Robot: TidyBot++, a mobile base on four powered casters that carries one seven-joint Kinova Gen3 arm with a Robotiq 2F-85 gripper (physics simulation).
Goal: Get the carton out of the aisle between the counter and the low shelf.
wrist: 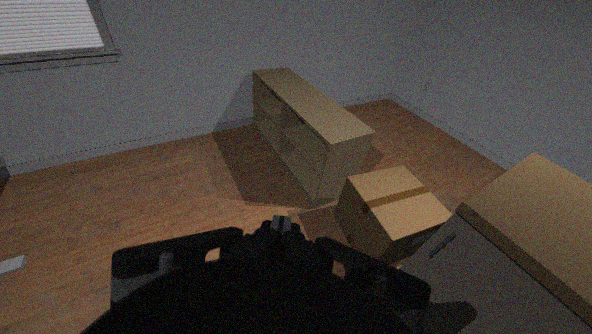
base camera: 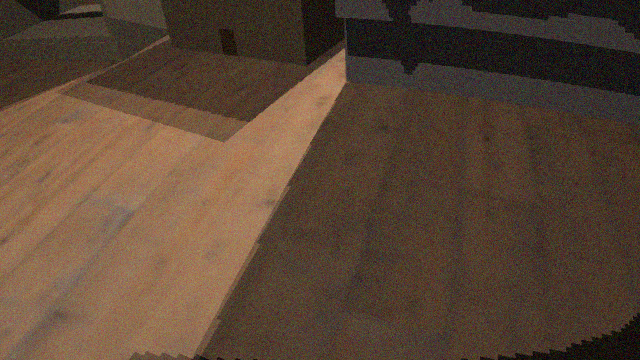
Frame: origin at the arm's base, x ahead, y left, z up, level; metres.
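Seen in the pictures: gripper, fingertip midpoint: (wrist: pixel 280 227).
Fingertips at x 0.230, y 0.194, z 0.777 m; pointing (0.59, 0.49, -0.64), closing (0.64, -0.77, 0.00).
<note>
Pixels of each thing's top centre, then the offset from my fingertips to it. "pt": a spot on its surface instead. Level surfaces: height alone.
- brown carton, top centre: (wrist: pixel 399 196) dx +1.016, dy -0.017, dz -0.767 m
- low shelf, surface height: dz -0.563 m
- counter, surface height: dz -0.264 m
- counter's base, surface spot: (base camera: pixel 450 42) pt dx +0.560, dy -0.399, dz -1.068 m
- low shelf's pale end, surface spot: (base camera: pixel 137 17) pt dx +0.947, dy +0.392, dz -1.079 m
The brown carton (wrist: pixel 395 200) with a darker tape strip stands on the floor between the low shelf (wrist: pixel 320 112) and the counter (wrist: pixel 540 210) in the wrist view. The lower part of the carton (base camera: pixel 240 30) shows at the top of the base camera view, left of the counter's base (base camera: pixel 450 42). My gripper (wrist: pixel 280 227) is shut and empty at the bottom middle of the wrist view; the carton lies beyond it to the right. The gripper hides part of the floor in front of the carton.
A wall (wrist: pixel 175 65) runs behind the low shelf, with a blind-covered window (wrist: pixel 47 27) at the upper left. A pale object (wrist: pixel 12 265) shows at the left edge of the wrist view. The low shelf's pale end (base camera: pixel 137 17) shows at the upper left of the base camera view.
</note>
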